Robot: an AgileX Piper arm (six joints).
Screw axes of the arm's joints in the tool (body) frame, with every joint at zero. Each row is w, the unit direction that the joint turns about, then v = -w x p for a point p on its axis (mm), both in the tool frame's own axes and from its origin. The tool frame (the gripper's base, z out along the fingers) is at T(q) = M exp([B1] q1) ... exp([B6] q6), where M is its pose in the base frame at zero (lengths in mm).
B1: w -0.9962 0 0.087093 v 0 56.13 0
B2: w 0 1 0 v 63.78 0 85.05
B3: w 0 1 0 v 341.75 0 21.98
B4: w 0 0 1 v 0 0 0
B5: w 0 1 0 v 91 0 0
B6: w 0 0 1 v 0 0 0
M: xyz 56.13 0 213.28 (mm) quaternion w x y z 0.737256 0 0.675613 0
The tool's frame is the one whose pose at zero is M.
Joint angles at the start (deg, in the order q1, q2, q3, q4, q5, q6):
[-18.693 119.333 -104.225 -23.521 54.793 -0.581]
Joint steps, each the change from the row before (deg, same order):
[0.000 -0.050 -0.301 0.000 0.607 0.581]
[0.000 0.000 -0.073 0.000 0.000 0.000]
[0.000 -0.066 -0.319 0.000 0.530 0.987]
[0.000 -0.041 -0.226 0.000 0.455 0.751]
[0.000 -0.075 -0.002 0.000 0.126 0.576]
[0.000 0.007 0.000 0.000 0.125 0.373]
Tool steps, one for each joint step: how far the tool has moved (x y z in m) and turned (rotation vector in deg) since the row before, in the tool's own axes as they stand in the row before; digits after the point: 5 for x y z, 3 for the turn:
[-0.00012 -0.00079 -0.00144 0.079 0.286 0.696]
[-0.00025 -0.00015 -0.00026 0.017 -0.067 0.024]
[-0.00031 -0.00087 -0.00164 0.088 0.176 1.114]
[-0.00009 -0.00060 -0.00112 0.064 0.209 0.840]
[0.00012 -0.00023 -0.00059 0.019 0.055 0.602]
[0.00021 0.00001 0.00005 0.004 0.131 0.371]

